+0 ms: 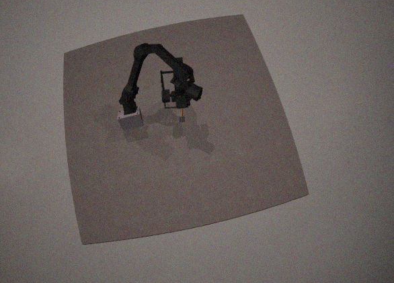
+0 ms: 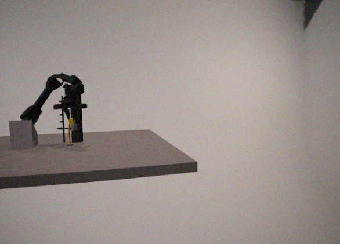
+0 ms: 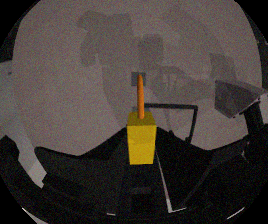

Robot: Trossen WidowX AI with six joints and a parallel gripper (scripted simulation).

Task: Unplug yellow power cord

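My gripper tip is 4 cm to the right of the yellow plug.
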